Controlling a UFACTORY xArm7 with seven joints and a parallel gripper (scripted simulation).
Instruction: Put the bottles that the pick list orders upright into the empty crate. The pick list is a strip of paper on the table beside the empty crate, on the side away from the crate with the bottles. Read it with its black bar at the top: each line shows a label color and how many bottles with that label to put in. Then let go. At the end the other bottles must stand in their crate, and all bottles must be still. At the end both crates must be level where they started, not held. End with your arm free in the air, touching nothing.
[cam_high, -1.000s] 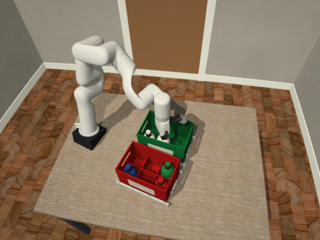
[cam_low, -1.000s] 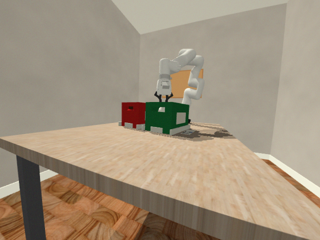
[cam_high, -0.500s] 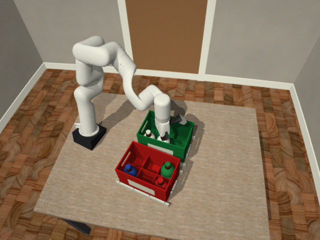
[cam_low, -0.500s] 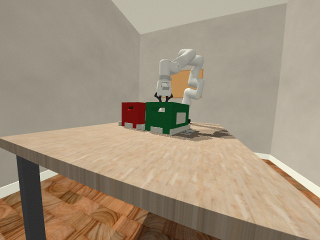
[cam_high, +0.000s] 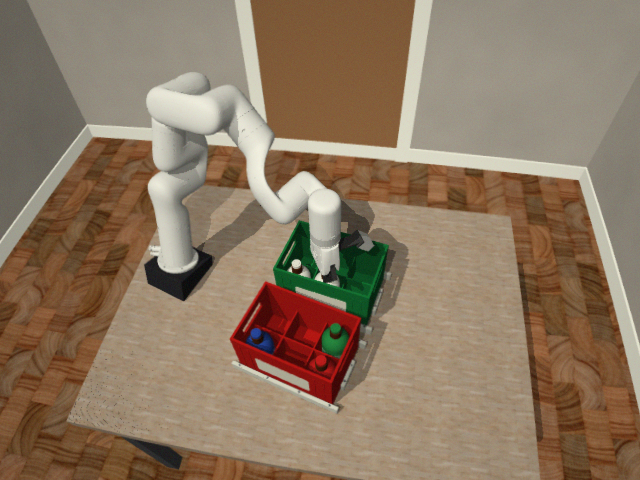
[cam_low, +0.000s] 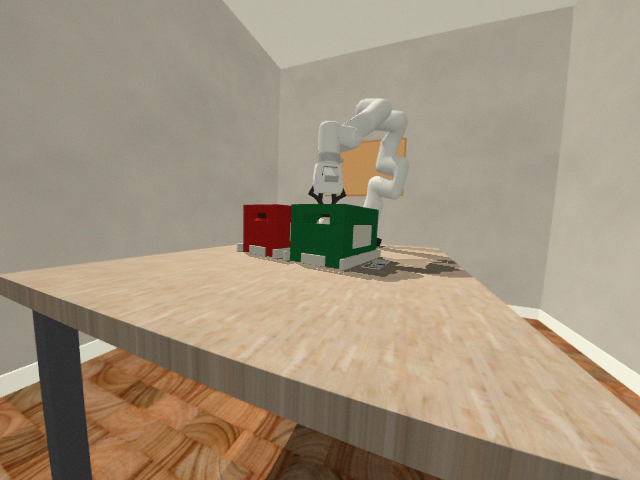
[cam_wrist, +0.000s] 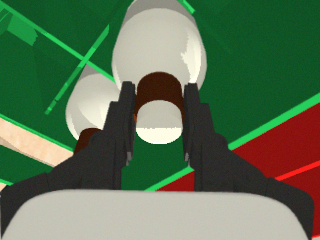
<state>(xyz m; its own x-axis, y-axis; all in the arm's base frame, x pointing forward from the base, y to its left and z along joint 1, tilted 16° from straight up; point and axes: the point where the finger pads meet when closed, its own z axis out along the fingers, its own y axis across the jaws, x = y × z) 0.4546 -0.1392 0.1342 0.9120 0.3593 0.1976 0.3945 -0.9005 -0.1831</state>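
Now: hand 70 mm above the white-labelled bottle. Also, from my hand: green crate 10 mm ahead, 40 mm to the left, 90 mm below; red crate 70 mm behind, 180 mm to the right, 90 mm below; green-labelled bottle 30 mm ahead, 170 mm to the right, 80 mm below.
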